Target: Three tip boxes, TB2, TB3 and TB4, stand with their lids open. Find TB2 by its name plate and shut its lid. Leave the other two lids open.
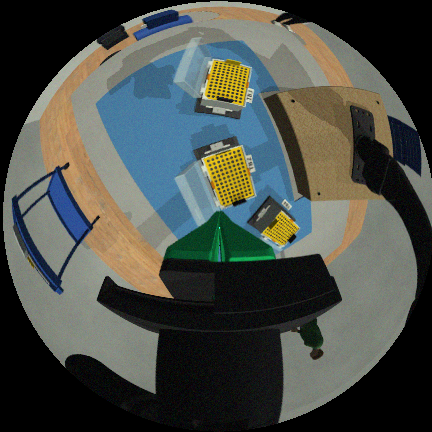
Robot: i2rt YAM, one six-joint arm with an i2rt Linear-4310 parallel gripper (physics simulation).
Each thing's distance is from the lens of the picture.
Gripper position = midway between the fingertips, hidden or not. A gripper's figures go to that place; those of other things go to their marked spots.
my gripper [218,216]: 13 cm
tip box [227,80]: 32 cm
